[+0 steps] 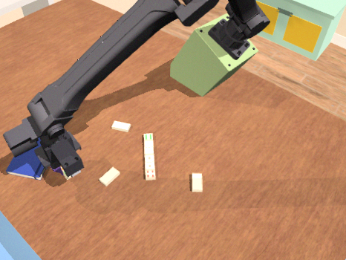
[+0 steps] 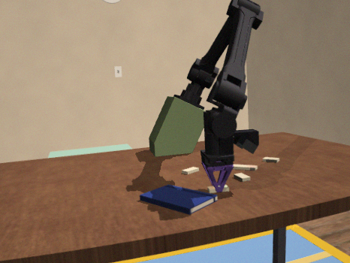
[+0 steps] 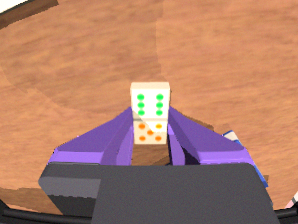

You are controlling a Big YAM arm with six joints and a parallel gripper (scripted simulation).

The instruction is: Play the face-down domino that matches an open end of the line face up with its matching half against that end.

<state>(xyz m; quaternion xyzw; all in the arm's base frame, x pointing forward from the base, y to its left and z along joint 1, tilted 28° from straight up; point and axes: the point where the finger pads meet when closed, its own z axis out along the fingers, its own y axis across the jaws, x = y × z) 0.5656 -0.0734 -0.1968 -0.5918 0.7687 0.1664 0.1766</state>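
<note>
My hand is 20 mm short of the book and 120 mm to the left of it.
</note>
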